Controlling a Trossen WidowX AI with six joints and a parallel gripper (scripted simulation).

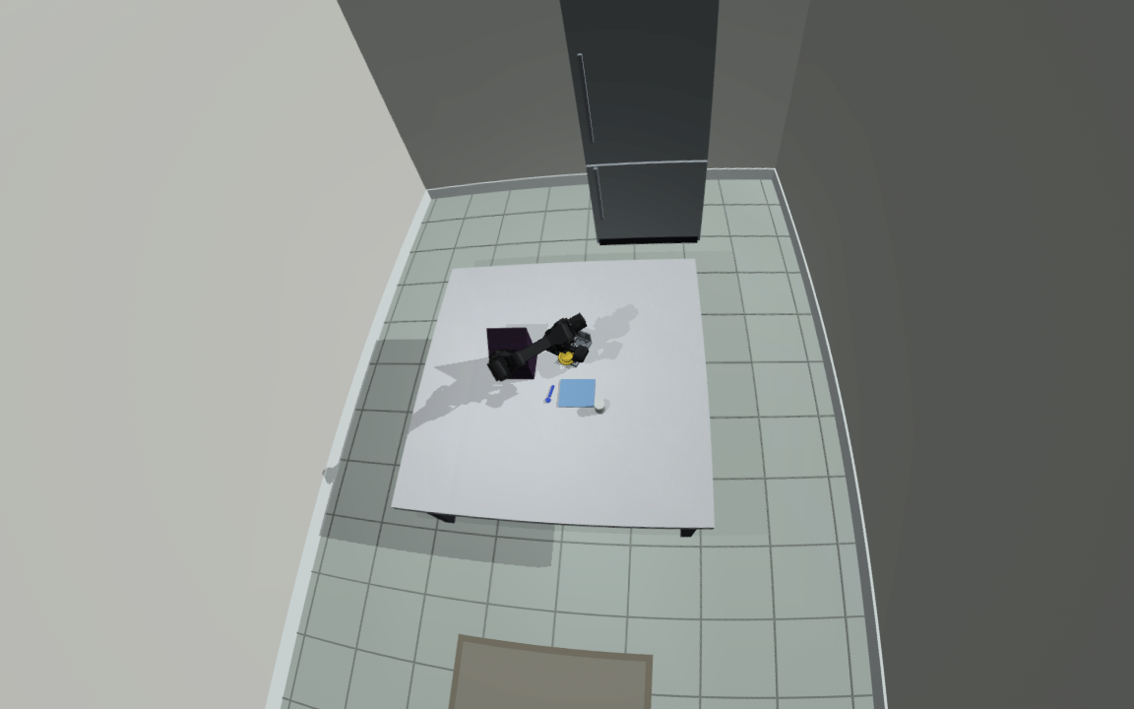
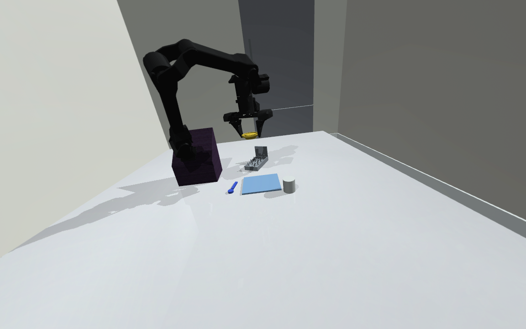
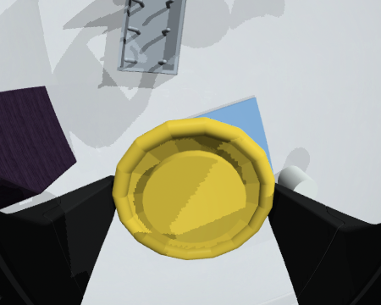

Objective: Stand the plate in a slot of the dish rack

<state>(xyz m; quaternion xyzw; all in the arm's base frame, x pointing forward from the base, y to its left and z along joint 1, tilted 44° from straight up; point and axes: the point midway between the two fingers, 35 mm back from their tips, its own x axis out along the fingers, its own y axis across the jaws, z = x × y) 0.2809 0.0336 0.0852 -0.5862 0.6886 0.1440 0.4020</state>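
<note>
Right now my gripper tip is 10 mm short of the grey dish rack, 140 mm to the right of it and 160 mm above it. From my gripper tip the other things lie so: blue mat: 20 mm ahead, 60 mm to the right, 180 mm below; then blue spoon: 100 mm behind, 80 mm to the right, 180 mm below; then yellow plate: 10 mm above.
</note>
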